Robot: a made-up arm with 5 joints.
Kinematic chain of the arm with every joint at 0, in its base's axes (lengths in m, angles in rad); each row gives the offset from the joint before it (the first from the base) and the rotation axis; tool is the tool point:
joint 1: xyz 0 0.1 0.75 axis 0.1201 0.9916 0.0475
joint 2: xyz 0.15 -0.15 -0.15 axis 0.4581 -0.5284 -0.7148
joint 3: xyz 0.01 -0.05 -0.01 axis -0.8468 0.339 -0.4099
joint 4: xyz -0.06 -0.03 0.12 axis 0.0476 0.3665 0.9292
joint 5: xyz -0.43 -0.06 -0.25 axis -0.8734 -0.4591 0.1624
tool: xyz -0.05 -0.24 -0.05
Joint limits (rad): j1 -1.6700..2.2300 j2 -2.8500..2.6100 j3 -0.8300..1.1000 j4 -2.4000..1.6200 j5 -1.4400..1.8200
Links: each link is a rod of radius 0.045 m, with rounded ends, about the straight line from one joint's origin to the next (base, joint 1, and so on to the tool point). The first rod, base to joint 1, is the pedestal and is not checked.
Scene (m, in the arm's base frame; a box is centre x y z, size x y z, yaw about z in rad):
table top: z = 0
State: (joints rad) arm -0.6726 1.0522 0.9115 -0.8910 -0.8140
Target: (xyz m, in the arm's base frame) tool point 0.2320 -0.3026 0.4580
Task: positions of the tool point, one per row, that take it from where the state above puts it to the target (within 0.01 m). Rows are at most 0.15 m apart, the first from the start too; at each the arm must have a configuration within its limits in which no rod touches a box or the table.
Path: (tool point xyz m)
1: 0.3888 0.2365 0.2394
2: 0.3619 0.1070 0.2337
3: 0.3365 -0.0207 0.2608
4: 0.3076 -0.1348 0.3137
5: 0.2729 -0.2290 0.3824
6: 0.2320 -0.3026 0.4580

